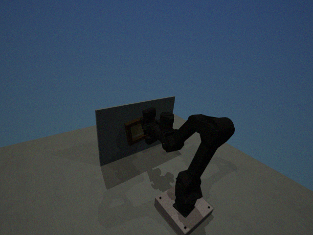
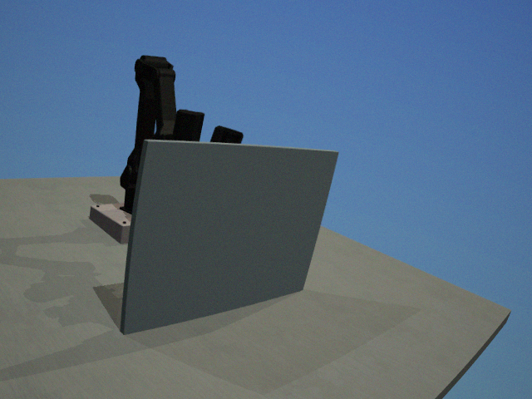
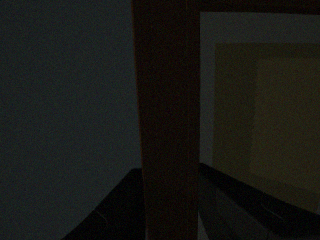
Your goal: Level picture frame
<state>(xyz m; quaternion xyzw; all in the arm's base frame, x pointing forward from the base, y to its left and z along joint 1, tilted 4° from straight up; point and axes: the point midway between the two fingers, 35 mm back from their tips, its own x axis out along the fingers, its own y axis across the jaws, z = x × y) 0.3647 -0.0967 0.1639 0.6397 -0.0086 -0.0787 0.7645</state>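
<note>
The picture frame is 5 cm below my gripper tip, 1 cm to the right of it and 1 cm ahead of it. Round my gripper tip: grey wall panel: 7 cm below, 2 cm to the right, 2 cm ahead.
</note>
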